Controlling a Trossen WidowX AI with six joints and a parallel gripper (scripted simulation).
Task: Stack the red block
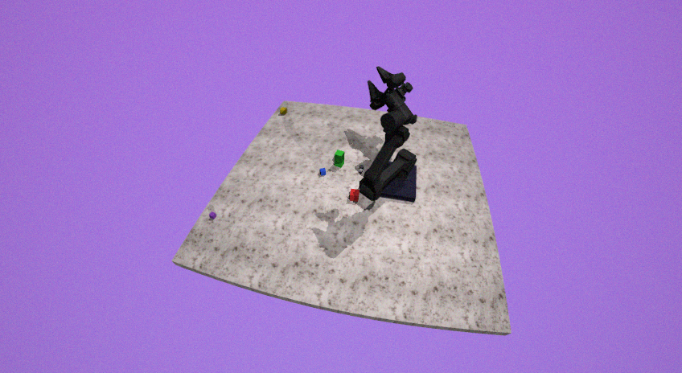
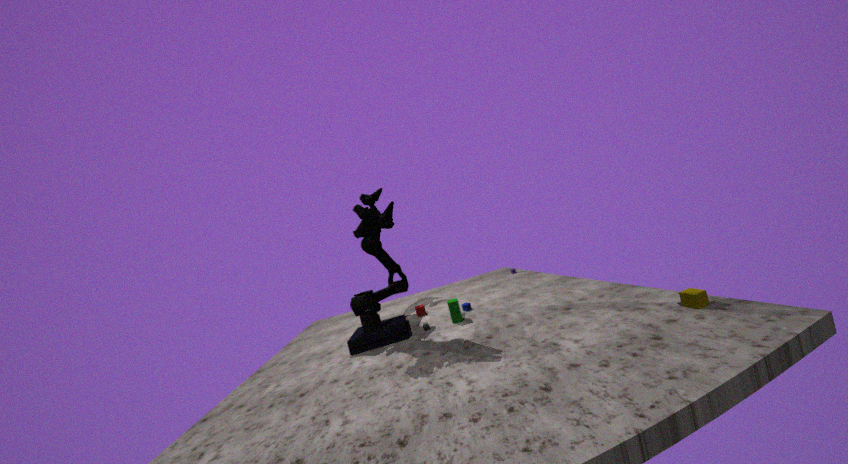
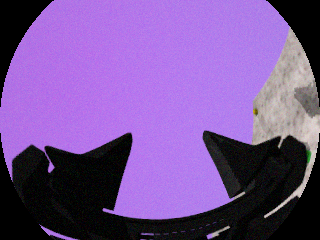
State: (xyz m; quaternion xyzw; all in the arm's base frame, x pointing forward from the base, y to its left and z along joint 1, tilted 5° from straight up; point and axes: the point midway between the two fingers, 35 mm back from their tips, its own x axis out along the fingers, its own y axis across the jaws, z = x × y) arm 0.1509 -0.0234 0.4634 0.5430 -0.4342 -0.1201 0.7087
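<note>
Now: gripper tip 4 cm short of the red block, 13 cm to the right of it and 50 cm above it. The rest, counted from my gripper tip: blue cube 20 cm ahead, 2 cm to the right, 51 cm below; purple cube 65 cm ahead, 29 cm to the left, 51 cm below; tiny dark cube 1 cm ahead, 7 cm to the right, 51 cm below.
</note>
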